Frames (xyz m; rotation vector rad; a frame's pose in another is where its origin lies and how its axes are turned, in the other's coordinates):
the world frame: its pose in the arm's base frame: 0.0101 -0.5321 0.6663 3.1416 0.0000 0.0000
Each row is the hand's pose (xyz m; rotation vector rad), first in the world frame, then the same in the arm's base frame.
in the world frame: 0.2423 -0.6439 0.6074 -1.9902 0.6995 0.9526
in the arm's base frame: 0.2524 0.1118 0.0589 0.8659 -0.8122 0.5964
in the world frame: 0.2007 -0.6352 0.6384 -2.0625 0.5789 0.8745
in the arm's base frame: 0.2108 0.1031 0.0279 0.8576 -0.7379 0.4885
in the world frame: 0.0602 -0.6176 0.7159 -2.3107 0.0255 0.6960
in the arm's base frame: 0.0703 0.0855 -0.0496 0.7383 -0.5587 0.0205
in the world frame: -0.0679 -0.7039 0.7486 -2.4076 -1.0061 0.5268
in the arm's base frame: -0.0578 0.1718 -0.0823 0.4952 -0.4008 -0.7655
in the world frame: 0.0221 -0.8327 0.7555 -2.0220 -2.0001 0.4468
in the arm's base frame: 0.0322 0.3006 -0.0892 0.2921 -0.3432 -1.5364
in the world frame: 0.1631 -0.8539 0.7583 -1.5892 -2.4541 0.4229
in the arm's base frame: 0.1732 0.3218 -0.0920 0.2229 -0.3394 -1.9698
